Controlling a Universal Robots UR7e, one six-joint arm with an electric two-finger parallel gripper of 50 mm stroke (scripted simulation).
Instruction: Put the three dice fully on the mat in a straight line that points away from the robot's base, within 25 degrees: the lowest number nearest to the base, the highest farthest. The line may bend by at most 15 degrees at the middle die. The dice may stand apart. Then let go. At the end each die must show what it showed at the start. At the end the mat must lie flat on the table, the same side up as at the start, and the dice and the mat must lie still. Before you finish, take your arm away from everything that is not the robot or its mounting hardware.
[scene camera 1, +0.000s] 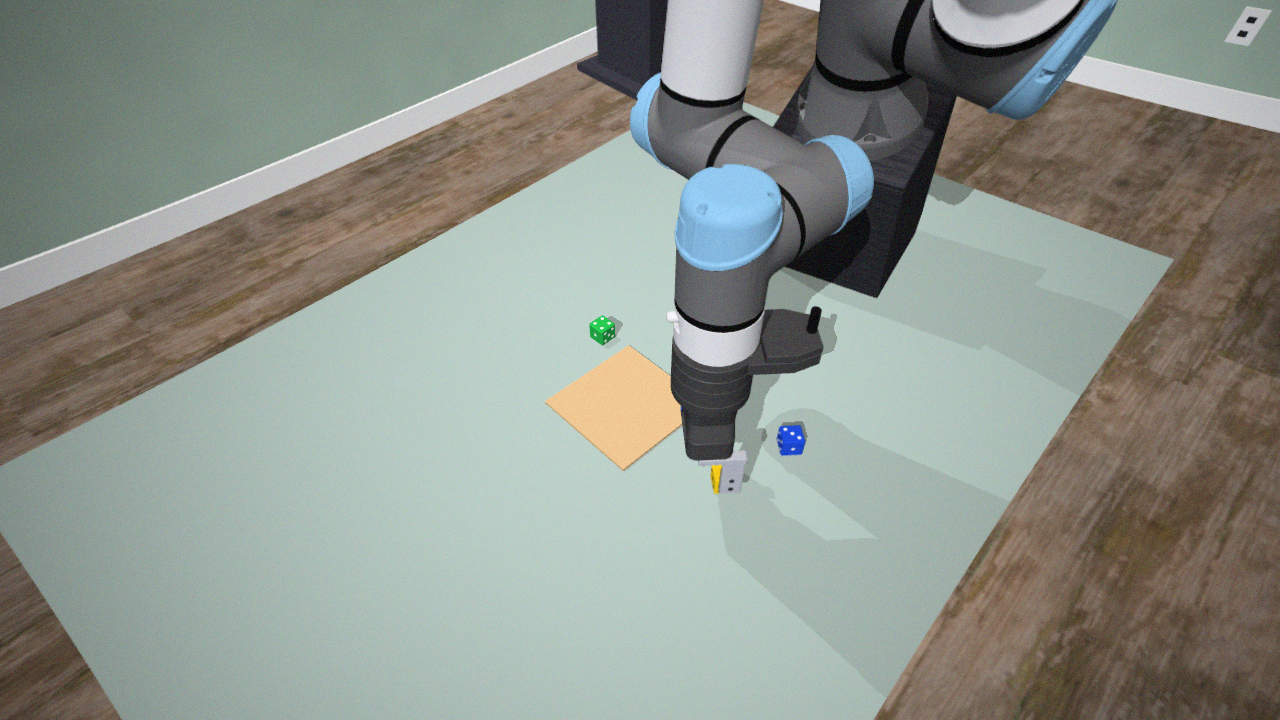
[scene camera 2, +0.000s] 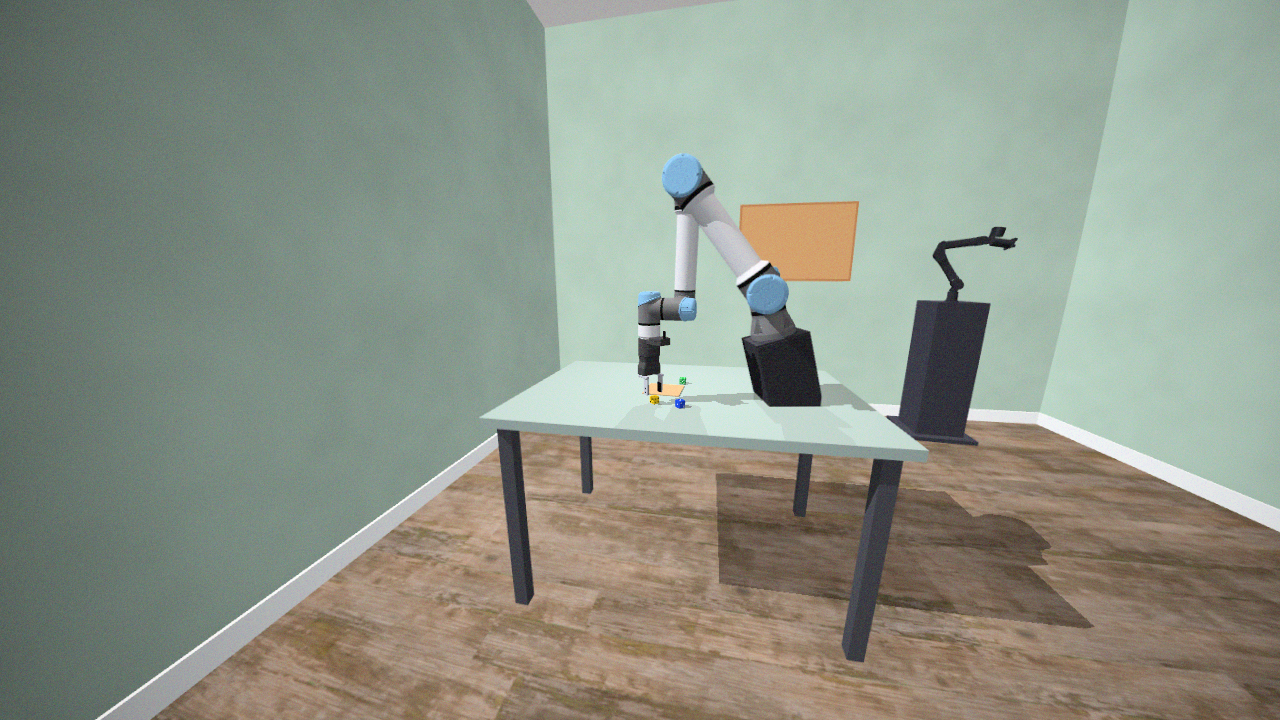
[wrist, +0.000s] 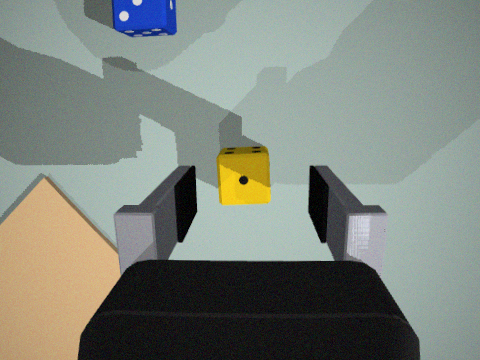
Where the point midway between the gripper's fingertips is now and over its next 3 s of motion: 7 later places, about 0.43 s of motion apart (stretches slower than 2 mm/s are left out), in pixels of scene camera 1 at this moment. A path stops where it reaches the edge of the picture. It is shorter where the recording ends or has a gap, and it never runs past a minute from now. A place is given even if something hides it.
My gripper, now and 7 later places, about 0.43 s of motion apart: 725, 467; 752, 452; 790, 432; 793, 428; 796, 419; 799, 403; 804, 385; 807, 370
